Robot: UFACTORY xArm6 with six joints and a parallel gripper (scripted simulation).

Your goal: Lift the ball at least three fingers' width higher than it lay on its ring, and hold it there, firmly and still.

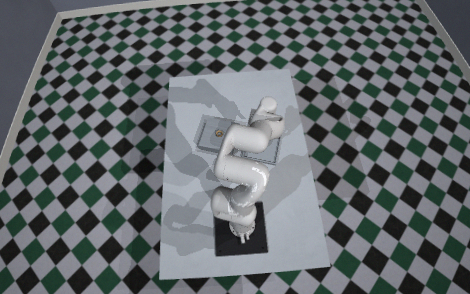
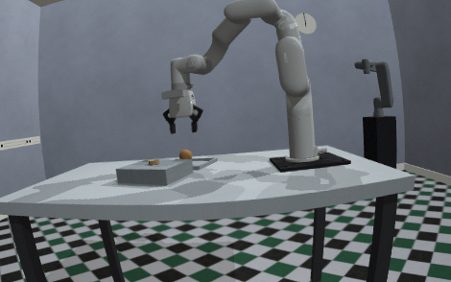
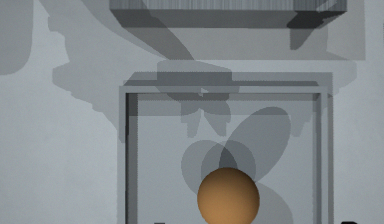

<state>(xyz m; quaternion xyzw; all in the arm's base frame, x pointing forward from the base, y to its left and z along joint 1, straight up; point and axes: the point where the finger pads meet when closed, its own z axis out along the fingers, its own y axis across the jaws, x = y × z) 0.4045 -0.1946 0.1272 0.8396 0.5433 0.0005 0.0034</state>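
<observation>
Right now my hand is 10 cm above the ball. Round my hand: grey block 10 cm ahead, 23 cm to the left, 10 cm below; then grey tray 13 cm below.
</observation>
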